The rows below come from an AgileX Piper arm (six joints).
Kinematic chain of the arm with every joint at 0, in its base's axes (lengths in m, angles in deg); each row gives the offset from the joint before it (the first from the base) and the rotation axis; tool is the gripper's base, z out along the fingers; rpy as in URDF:
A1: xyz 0 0 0.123 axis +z
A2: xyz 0 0 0 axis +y
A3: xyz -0.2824 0 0.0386 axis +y
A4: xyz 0.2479 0 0.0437 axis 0.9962 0 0.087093
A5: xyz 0 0 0 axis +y
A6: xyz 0.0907 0 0.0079 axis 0.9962 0 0.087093
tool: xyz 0 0 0 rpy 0 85 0
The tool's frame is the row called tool.
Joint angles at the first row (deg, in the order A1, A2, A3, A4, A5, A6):
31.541, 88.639, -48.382, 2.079, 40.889, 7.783
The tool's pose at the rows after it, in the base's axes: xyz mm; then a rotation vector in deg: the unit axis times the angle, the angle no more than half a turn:
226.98 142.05 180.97 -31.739 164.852 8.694
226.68 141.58 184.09 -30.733 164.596 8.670
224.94 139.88 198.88 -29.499 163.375 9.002
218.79 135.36 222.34 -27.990 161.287 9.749
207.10 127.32 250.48 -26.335 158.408 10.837
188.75 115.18 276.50 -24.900 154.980 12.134
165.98 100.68 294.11 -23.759 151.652 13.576
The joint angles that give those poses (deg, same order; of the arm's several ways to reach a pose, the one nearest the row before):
31.594, 89.333, -46.566, 2.080, 39.029, 8.334
31.624, 88.762, -46.706, 1.689, 39.317, 9.292
31.624, 86.295, -47.696, 1.107, 41.353, 10.420
31.624, 81.930, -48.824, 0.485, 44.505, 11.640
31.624, 76.091, -49.793, -0.151, 48.158, 12.827
31.624, 69.132, -49.742, -0.719, 51.406, 13.697
31.623, 61.786, -48.278, -1.013, 53.737, 14.213

